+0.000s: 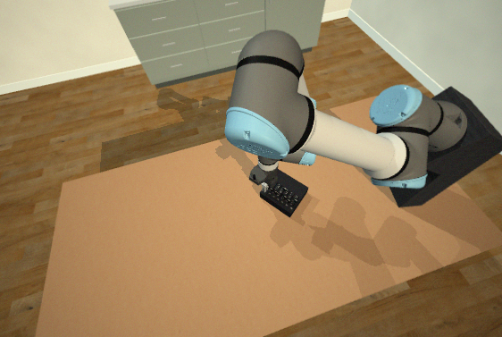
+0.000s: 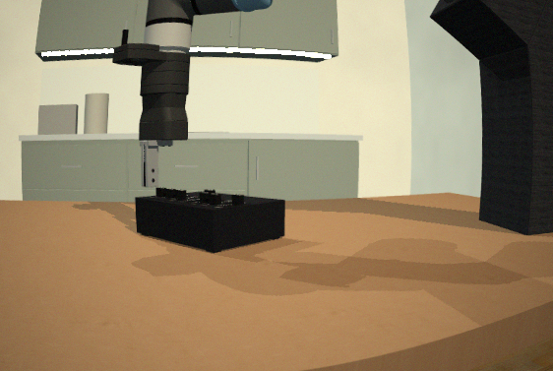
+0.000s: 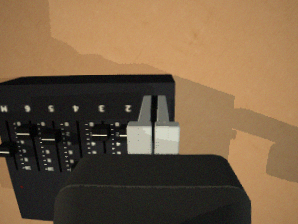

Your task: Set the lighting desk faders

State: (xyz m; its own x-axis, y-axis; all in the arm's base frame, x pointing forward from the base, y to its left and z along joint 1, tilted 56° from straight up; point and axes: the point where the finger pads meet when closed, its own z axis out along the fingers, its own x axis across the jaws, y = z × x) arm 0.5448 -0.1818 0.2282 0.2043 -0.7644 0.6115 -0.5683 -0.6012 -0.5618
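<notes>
Right now the channel 1 cap is 2 cm below my hand, 2 cm behind it and 1 cm to the right of it. Round my hand: channel 2 cap: 3 cm behind, 2 cm below, 1 cm to the left; channel 3 cap: 4 cm behind, 3 cm to the left, 2 cm below; channel 4 cap: 8 cm behind, 4 cm to the left, 2 cm below.
</notes>
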